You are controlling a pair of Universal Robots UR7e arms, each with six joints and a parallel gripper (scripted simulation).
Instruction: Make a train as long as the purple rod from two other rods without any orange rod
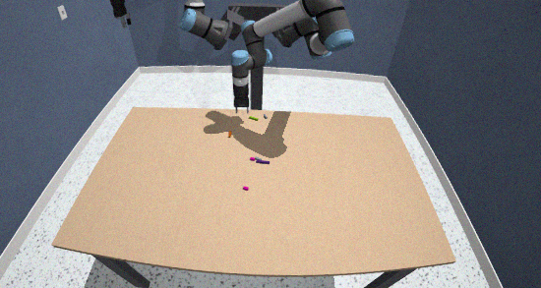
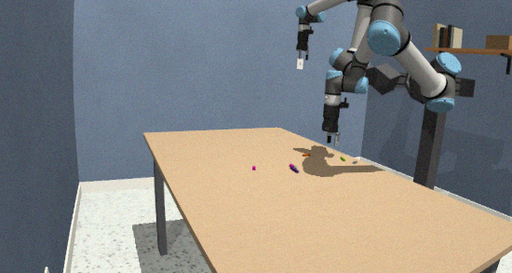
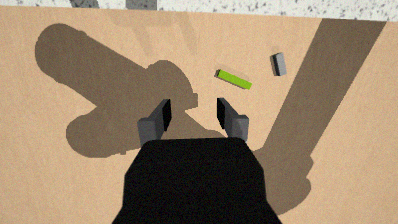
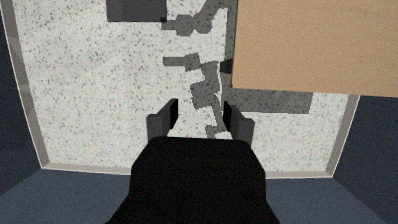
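Right now my left hand is 1 cm past the lime rod, 6 cm to the right of it and 8 cm above it. Round my left hand: orange rod: 10 cm ahead, 7 cm to the right, 8 cm below; then purple rod: 30 cm ahead, 6 cm to the left, 8 cm below.
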